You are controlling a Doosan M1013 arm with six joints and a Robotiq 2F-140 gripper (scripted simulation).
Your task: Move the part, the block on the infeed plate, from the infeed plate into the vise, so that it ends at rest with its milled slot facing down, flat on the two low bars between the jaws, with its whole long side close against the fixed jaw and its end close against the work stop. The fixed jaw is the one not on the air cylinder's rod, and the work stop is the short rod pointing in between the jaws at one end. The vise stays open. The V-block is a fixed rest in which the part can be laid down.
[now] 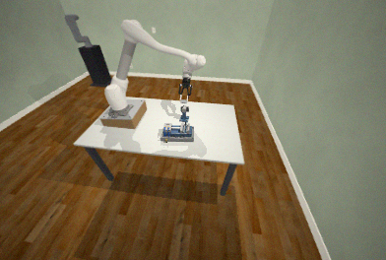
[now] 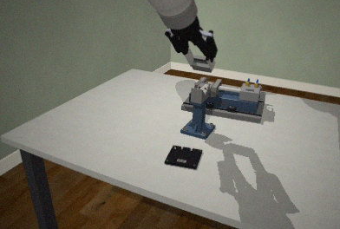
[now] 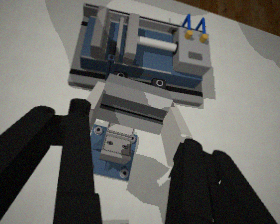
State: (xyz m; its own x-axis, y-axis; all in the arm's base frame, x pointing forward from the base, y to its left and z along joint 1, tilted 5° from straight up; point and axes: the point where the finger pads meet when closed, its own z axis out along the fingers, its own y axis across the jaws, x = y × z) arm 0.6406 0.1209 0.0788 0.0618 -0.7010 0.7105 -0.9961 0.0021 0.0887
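Right now my hand is 1 cm to the left of the blue v-block stand and 19 cm above it. Also, from my hand: part (2 cm to the right, 2 cm below); then work stop (5 cm ahead, 18 cm to the right, 16 cm below); then blue foot (1 cm to the right, 25 cm below).
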